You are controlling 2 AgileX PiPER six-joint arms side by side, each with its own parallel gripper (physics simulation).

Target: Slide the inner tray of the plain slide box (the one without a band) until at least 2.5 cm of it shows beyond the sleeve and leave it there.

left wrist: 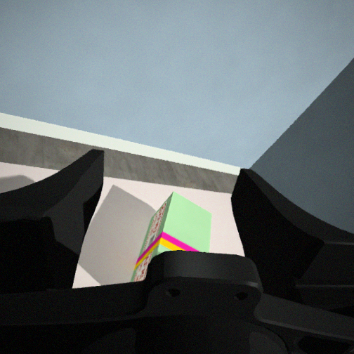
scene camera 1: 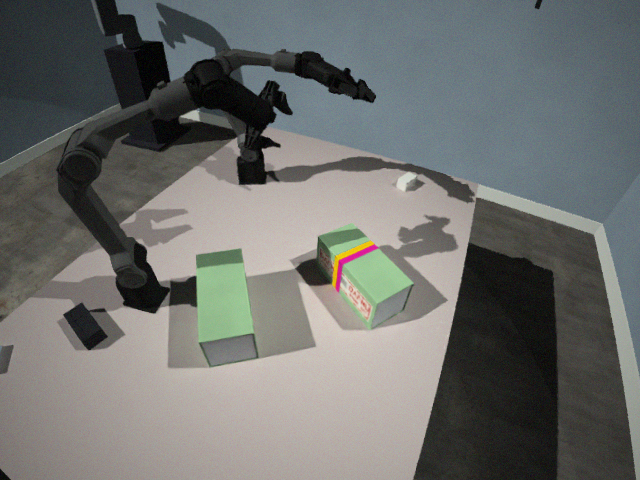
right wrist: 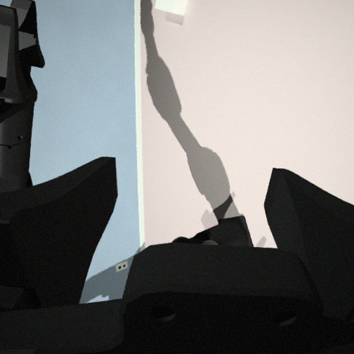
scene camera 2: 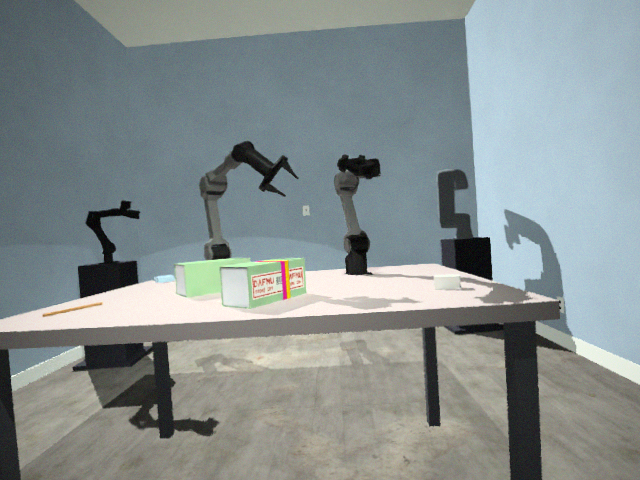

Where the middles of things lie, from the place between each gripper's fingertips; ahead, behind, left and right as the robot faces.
Labels:
My left gripper is now 65 cm to the left of the black block (scene camera 1: 89,332), 45 cm past it and 37 cm above it.
I see my right gripper 320 mm past the black block, 460 mm to the left of it and 330 mm above it.

